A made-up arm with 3 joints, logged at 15 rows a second.
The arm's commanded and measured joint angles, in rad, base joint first. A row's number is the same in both.
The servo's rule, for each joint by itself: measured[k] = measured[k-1] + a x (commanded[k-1-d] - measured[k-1]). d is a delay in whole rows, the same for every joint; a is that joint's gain. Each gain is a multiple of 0.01, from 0.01 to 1. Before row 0 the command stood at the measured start. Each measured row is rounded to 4 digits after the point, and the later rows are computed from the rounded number. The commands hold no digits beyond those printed.
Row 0, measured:
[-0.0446, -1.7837, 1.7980]
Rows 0 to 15, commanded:
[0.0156, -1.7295, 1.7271]
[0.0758, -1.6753, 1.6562]
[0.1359, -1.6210, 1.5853]
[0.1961, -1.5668, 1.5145]
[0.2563, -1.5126, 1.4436]
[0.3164, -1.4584, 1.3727]
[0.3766, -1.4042, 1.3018]
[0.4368, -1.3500, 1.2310]
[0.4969, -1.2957, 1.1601]
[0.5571, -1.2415, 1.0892]
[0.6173, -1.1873, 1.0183]
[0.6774, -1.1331, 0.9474]
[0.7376, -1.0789, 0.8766]
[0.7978, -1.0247, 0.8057]
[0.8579, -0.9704, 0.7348]
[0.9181, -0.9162, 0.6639]
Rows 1 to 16, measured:
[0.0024, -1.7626, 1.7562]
[0.0597, -1.7286, 1.6972]
[0.1191, -1.6866, 1.6312]
[0.1792, -1.6399, 1.5623]
[0.2393, -1.5903, 1.4923]
[0.2994, -1.5389, 1.4217]
[0.3596, -1.4864, 1.3510]
[0.4198, -1.4332, 1.2802]
[0.4799, -1.3796, 1.2093]
[0.5401, -1.3257, 1.1384]
[0.6003, -1.2717, 1.0675]
[0.6604, -1.2176, 0.9966]
[0.7206, -1.1635, 0.9258]
[0.7808, -1.1094, 0.8549]
[0.8409, -1.0552, 0.7840]
[0.9011, -1.0010, 0.7131]
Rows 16 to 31, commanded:
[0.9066, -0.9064, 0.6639]
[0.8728, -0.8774, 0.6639]
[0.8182, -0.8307, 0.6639]
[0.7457, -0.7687, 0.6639]
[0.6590, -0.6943, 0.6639]
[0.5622, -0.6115, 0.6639]
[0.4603, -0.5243, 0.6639]
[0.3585, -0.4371, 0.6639]
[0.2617, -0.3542, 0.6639]
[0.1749, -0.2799, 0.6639]
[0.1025, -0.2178, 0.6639]
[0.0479, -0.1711, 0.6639]
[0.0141, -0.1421, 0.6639]
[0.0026, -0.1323, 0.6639]
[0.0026, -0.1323, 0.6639]
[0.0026, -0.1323, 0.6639]
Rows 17 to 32, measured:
[0.9054, -0.9641, 0.6841]
[0.8800, -0.9303, 0.6722]
[0.8318, -0.8915, 0.6673]
[0.7646, -0.8436, 0.6653]
[0.6822, -0.7854, 0.6645]
[0.5886, -0.7176, 0.6641]
[0.4885, -0.6422, 0.6640]
[0.3871, -0.5622, 0.6639]
[0.2893, -0.4811, 0.6639]
[0.2001, -0.4026, 0.6639]
[0.1240, -0.3305, 0.6639]
[0.0646, -0.2683, 0.6639]
[0.0252, -0.2191, 0.6639]
[0.0076, -0.1852, 0.6639]
[0.0037, -0.1646, 0.6639]
[0.0028, -0.1520, 0.6639]

